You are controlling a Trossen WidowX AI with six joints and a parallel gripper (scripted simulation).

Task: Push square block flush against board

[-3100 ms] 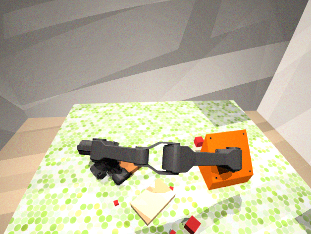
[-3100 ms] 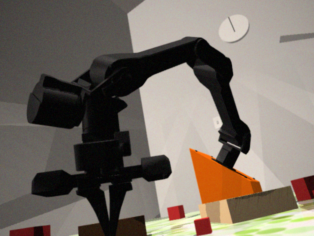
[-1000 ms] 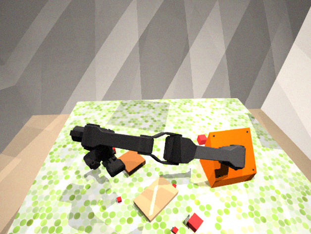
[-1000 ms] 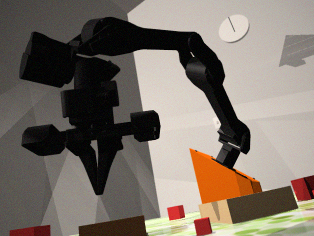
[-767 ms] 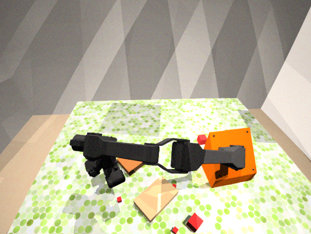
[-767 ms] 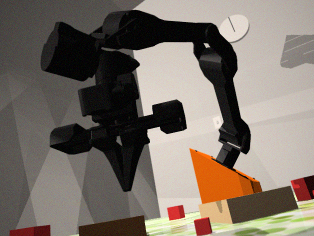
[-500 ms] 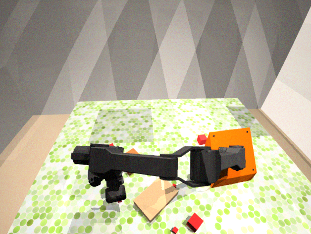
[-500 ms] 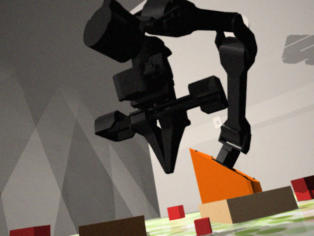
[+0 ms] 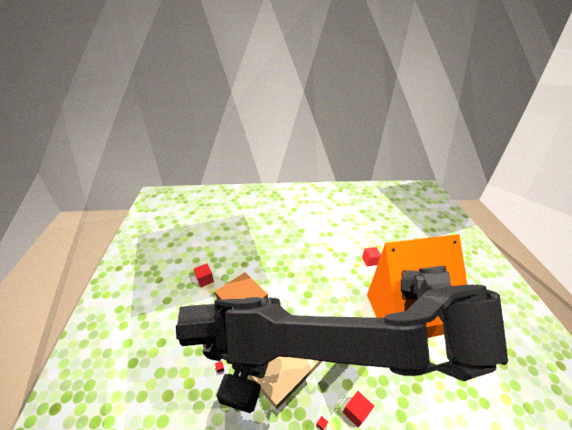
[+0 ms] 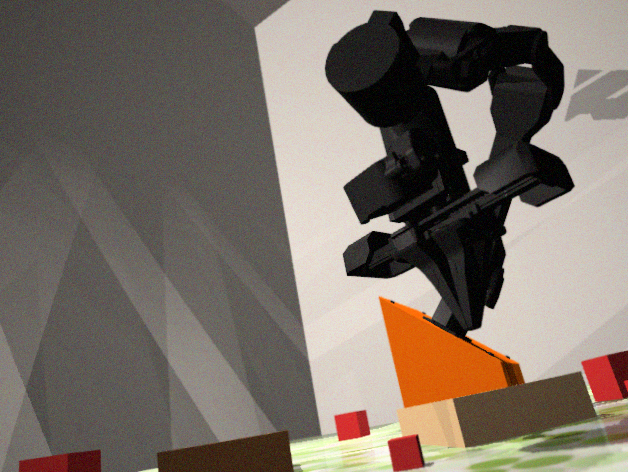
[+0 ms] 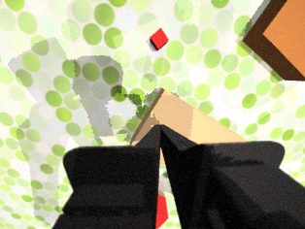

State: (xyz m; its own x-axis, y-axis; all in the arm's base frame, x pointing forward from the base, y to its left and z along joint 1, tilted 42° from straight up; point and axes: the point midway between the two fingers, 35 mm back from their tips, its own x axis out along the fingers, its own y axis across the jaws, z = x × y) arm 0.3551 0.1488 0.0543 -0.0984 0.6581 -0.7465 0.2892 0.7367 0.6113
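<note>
The tan board lies 70 mm behind my gripper tip, 30 mm to the right of it and 60 mm below it. From my gripper tip the other things lie so: orange-brown square block (50 mm ahead, 210 mm to the right, 60 mm below).
</note>
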